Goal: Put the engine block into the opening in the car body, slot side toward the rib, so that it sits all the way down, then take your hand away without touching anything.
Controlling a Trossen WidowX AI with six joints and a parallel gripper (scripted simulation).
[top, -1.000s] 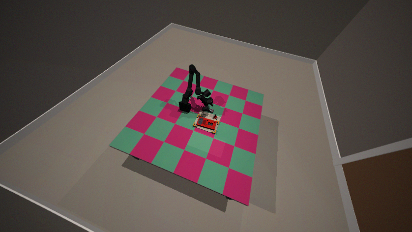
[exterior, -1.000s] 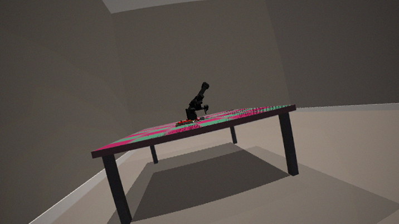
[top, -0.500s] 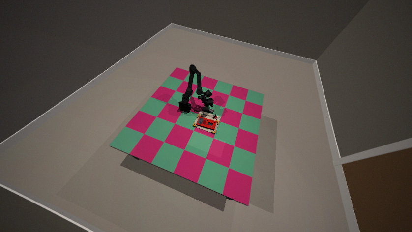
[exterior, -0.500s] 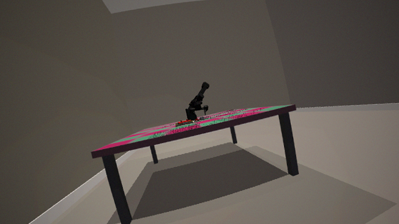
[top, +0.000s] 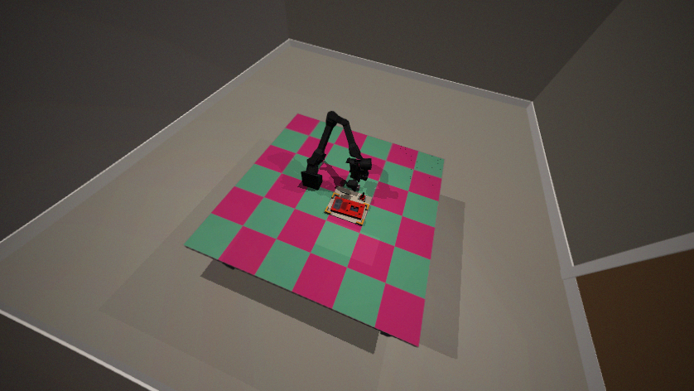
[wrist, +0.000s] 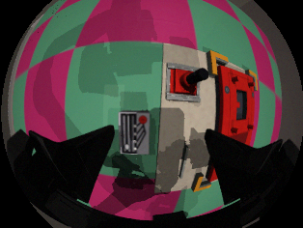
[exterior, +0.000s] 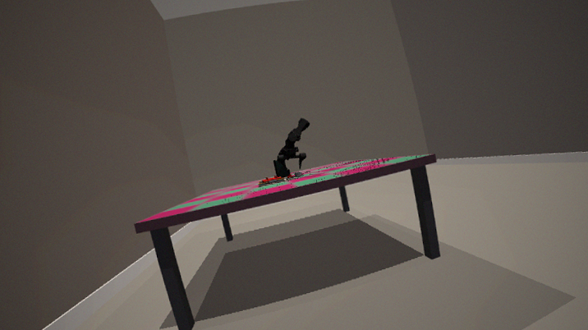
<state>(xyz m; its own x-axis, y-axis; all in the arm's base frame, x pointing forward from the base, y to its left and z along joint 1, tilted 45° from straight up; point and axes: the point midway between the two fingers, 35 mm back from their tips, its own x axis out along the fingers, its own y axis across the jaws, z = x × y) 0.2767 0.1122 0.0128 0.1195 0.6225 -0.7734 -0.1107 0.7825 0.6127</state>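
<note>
My gripper tip is 1 cm past the grey engine block, 3 cm to the right of it and 4 cm above it.
</note>
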